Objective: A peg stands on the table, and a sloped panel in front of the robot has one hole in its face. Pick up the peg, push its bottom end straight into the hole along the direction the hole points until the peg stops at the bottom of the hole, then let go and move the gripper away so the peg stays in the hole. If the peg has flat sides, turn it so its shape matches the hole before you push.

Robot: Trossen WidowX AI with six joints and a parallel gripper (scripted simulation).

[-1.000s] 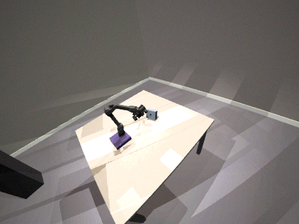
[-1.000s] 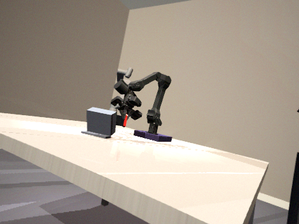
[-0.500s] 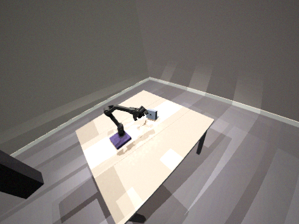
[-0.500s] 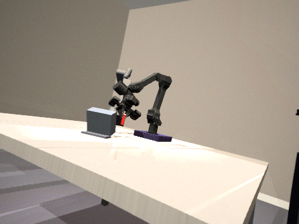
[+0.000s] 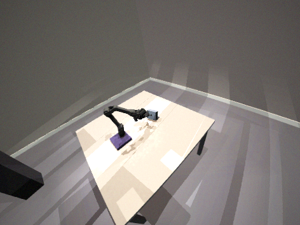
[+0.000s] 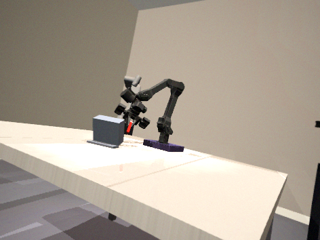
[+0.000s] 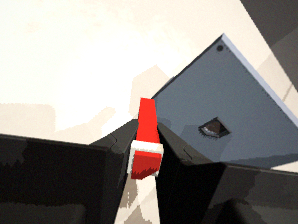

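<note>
Now: gripper tip 10 cm short of the sloped panel, 5 cm to the left of it and 3 cm above it. The rest, counted from my gripper tip: red peg 1 cm behind, 1 cm above.
</note>
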